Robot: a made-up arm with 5 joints. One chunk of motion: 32 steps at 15 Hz.
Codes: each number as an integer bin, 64 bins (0 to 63) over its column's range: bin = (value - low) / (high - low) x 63, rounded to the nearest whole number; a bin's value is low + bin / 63 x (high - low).
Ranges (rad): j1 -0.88..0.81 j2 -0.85..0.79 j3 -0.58..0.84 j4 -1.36..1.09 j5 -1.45..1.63
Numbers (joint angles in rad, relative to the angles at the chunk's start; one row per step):
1: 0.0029 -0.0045 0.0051 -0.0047 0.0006
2: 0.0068 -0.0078 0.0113 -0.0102 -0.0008
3: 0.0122 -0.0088 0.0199 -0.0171 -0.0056
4: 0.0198 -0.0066 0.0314 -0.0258 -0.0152
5: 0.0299 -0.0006 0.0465 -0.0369 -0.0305
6: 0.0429 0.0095 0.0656 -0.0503 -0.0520
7: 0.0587 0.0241 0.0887 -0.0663 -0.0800
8: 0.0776 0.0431 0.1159 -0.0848 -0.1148
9: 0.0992 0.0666 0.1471 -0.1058 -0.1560
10: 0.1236 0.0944 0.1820 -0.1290 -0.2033
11: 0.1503 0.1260 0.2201 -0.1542 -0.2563
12: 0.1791 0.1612 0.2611 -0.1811 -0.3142
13: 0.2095 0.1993 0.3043 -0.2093 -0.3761
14: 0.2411 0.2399 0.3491 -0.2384 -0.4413
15: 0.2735 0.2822 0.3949 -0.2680 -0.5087
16: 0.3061 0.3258 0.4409 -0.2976 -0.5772
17: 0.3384 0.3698 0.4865 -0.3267 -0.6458
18: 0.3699 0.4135 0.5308 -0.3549 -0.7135
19: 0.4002 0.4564 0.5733 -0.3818 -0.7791
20: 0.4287 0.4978 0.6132 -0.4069 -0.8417
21: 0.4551 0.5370 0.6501 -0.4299 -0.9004
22: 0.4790 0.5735 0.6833 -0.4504 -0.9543
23: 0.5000 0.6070 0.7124 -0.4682 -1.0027
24: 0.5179 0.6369 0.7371 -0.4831 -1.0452
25: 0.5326 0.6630 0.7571 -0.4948 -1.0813
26: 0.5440 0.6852 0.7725 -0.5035 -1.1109
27: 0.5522 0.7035 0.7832 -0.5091 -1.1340
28: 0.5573 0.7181 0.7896 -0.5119 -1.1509
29: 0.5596 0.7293 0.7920 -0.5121 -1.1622
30: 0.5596 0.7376 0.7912 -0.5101 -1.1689
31: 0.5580 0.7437 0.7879 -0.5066 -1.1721
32: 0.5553 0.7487 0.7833 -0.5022 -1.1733
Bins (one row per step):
1: 33 32 26 35 30
2: 33 32 26 35 30
3: 33 32 27 35 30
4: 34 32 27 34 29
5: 34 33 28 34 29
6: 34 33 29 34 29
7: 35 34 30 33 28
8: 36 34 31 33 27
9: 37 35 32 32 26
10: 37 36 34 32 26
11: 38 37 35 31 24
12: 39 39 37 30 23
13: 41 40 39 30 22
14: 42 42 41 29 21
15: 43 43 43 28 19
16: 44 45 45 27 18
17: 45 47 47 27 16
18: 47 49 49 26 15
19: 48 50 51 25 14
20: 49 52 53 25 12
21: 50 53 55 24 11
22: 51 55 56 23 10
23: 51 56 57 23 9
24: 52 57 58 23 8
25: 53 58 59 22 8
26: 53 59 60 22 7
27: 53 60 60 22 6
28: 54 60 61 22 6
29: 54 61 61 22 6
30: 54 61 61 22 6
31: 54 61 61 22 6
32: 54 61 60 22 6

